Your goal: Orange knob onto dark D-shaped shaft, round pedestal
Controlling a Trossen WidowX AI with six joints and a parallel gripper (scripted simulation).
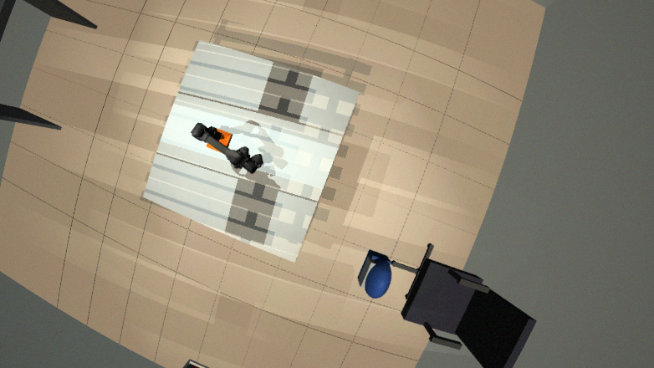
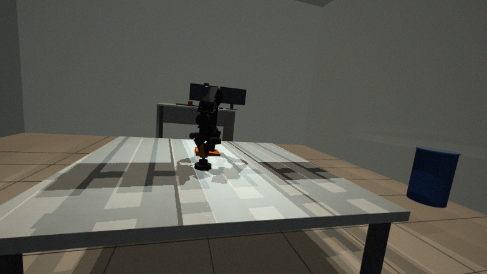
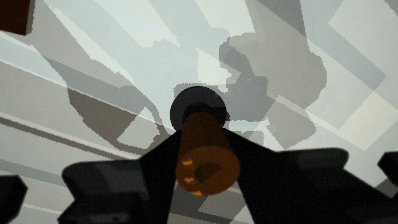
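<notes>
My gripper tip is now 4 cm above the round dark pedestal. The rest, counted from my gripper tip: orange knob 2 cm above.
</notes>
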